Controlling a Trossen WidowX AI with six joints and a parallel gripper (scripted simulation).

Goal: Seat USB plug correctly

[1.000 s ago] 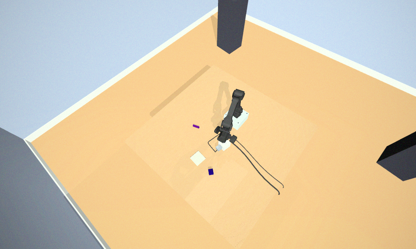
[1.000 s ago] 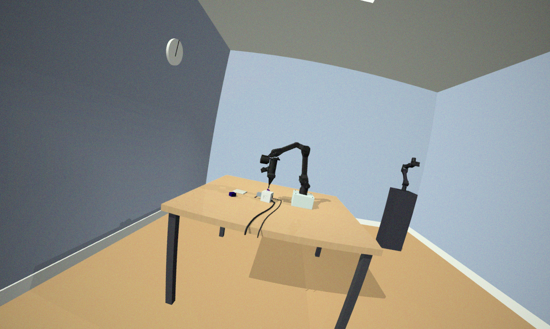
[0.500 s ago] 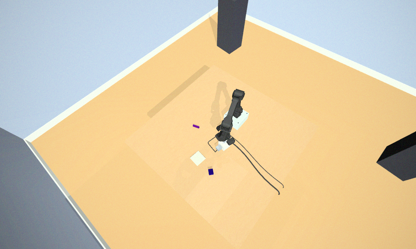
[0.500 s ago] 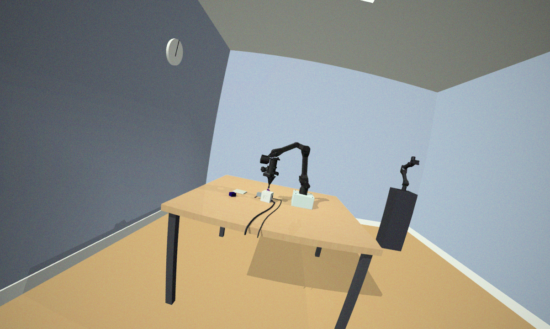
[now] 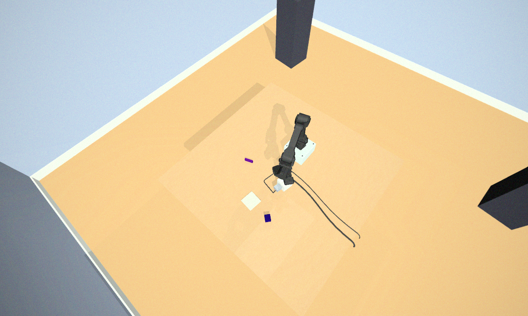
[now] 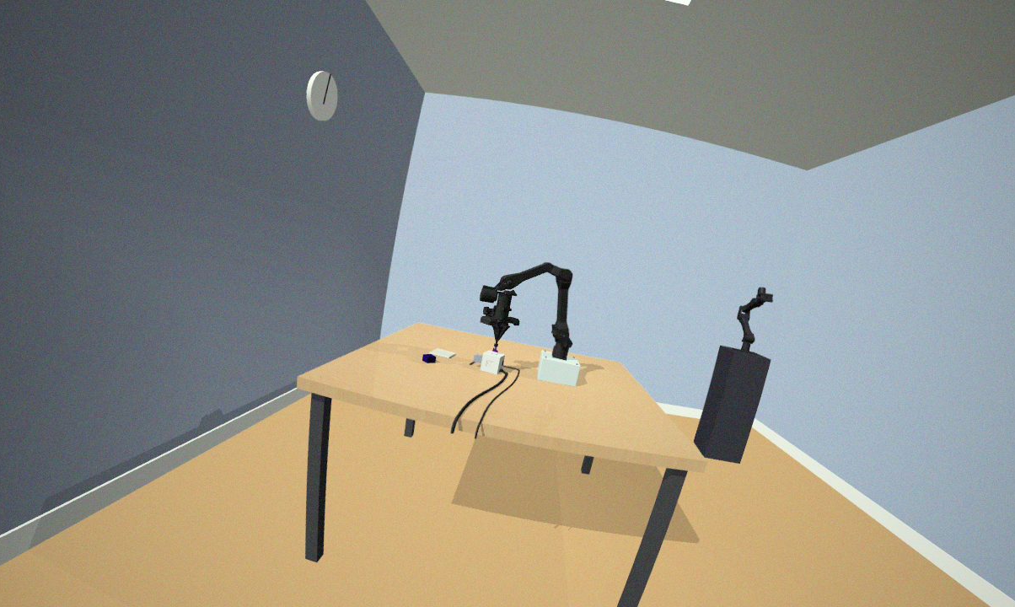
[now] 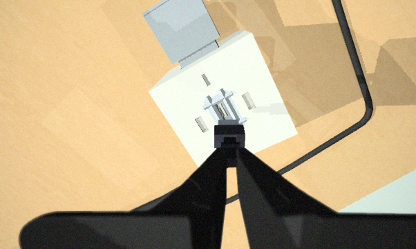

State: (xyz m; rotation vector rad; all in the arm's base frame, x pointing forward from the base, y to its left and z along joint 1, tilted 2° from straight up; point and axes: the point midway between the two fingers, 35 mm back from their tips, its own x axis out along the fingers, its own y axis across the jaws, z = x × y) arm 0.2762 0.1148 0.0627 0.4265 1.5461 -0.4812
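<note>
Now: the USB plug 2 cm below my gripper tip. From my gripper tip the other things lie so: USB socket 7 cm below; dark blue block 26 cm ahead, 10 cm to the left, 12 cm below; white pad 25 cm ahead, 7 cm to the right, 13 cm below.
</note>
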